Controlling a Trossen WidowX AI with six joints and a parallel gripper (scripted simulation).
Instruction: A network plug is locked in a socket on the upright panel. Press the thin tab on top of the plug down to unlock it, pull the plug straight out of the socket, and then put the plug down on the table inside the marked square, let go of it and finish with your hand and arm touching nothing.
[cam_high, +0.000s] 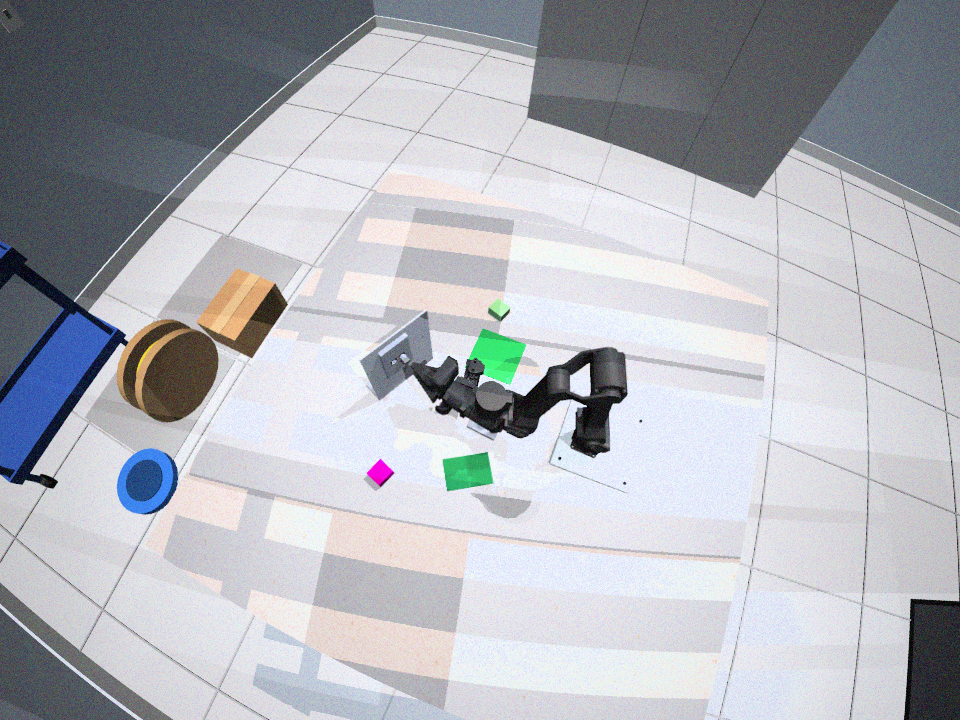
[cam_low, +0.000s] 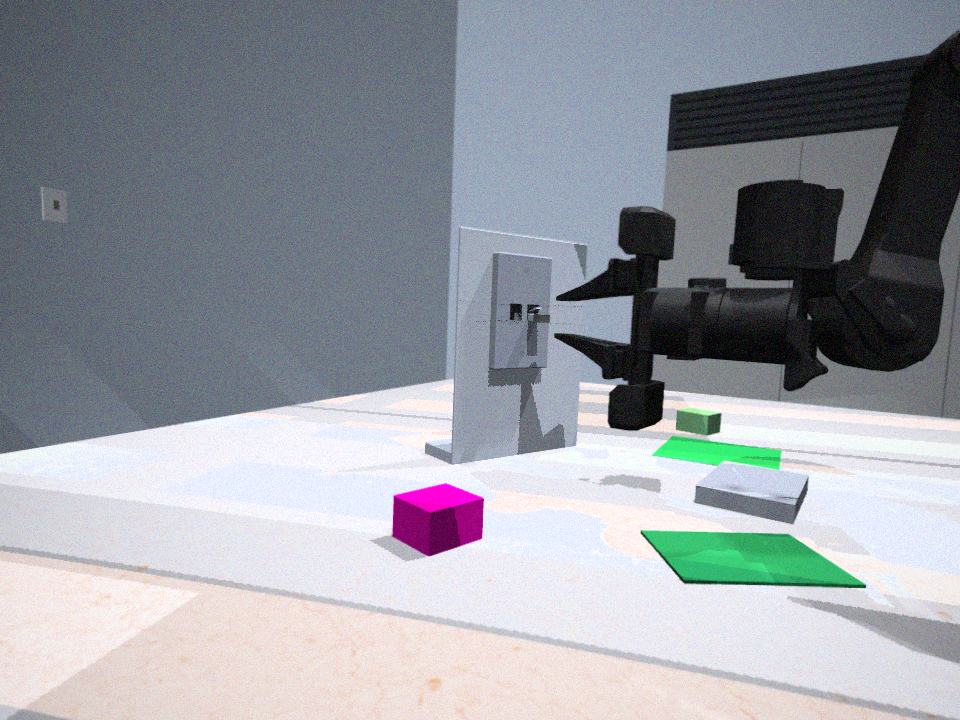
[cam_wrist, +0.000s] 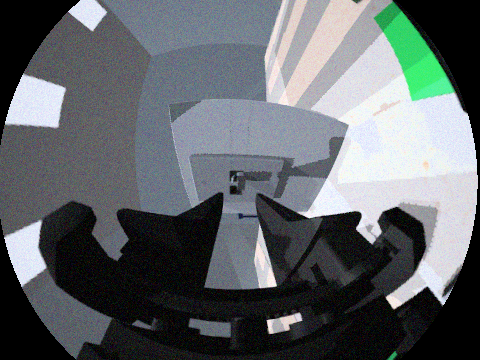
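My gripper tip is 3 cm short of the network plug and 1 cm to the left of it. From my gripper tip the other things lie so: magenta cube 1 cm behind, 21 cm to the left, 13 cm below; grey upright panel 5 cm ahead, 2 cm to the right, 5 cm below; grey slab 18 cm behind, 2 cm to the right, 14 cm below.
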